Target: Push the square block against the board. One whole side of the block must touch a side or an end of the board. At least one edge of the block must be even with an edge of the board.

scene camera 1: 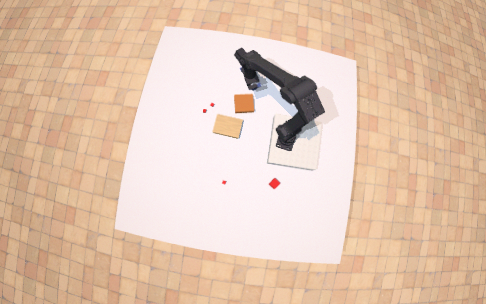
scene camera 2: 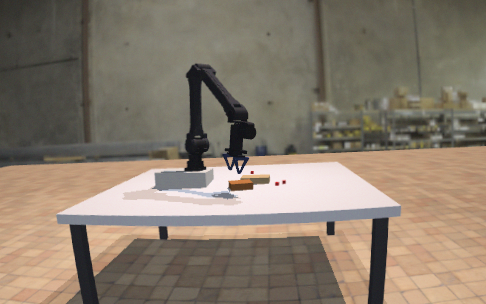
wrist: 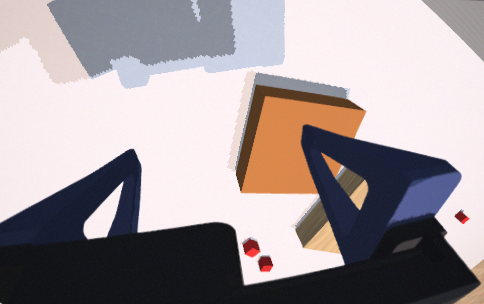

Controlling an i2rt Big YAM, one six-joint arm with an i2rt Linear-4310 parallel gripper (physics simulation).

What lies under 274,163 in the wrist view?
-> A square orange block.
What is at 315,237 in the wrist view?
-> A light wooden board.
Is my gripper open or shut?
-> Open.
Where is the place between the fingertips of my gripper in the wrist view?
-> At 221,145
